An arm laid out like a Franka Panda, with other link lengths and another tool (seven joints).
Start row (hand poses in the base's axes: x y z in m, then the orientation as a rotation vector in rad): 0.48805, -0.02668, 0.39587, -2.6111, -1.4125, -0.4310
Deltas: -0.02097, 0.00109, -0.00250, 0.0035, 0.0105, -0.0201; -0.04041, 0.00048, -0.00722, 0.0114, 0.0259, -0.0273; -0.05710, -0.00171, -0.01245, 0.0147, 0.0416, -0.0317; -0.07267, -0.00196, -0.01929, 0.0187, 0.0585, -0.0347; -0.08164, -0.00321, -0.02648, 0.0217, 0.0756, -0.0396; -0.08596, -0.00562, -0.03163, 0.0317, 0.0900, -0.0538; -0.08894, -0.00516, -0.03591, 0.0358, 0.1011, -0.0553; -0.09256, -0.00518, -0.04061, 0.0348, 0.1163, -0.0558; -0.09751, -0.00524, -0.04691, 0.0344, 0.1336, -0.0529; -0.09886, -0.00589, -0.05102, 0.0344, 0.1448, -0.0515; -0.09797, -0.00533, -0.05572, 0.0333, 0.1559, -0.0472; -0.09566, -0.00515, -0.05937, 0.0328, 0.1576, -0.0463; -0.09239, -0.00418, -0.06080, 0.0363, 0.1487, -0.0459
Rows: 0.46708, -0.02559, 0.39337, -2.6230, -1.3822, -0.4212; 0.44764, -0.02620, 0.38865, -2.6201, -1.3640, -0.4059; 0.43095, -0.02839, 0.38342, -2.6183, -1.3518, -0.3871; 0.41538, -0.02864, 0.37658, -2.6145, -1.3406, -0.3670; 0.40641, -0.02989, 0.36939, -2.6128, -1.3276, -0.3464; 0.40209, -0.03230, 0.36424, -2.6131, -1.2999, -0.3349; 0.39911, -0.03184, 0.35996, -2.6088, -1.2923, -0.3227; 0.39549, -0.03186, 0.35526, -2.6068, -1.2874, -0.3020; 0.39054, -0.03192, 0.34896, -2.6011, -1.2857, -0.2785; 0.38919, -0.03257, 0.34485, -2.5975, -1.2839, -0.2635; 0.39008, -0.03201, 0.34015, -2.5925, -1.2862, -0.2478; 0.39239, -0.03183, 0.33650, -2.5918, -1.2870, -0.2451; 0.39566, -0.03086, 0.33507, -2.5909, -1.2885, -0.2590
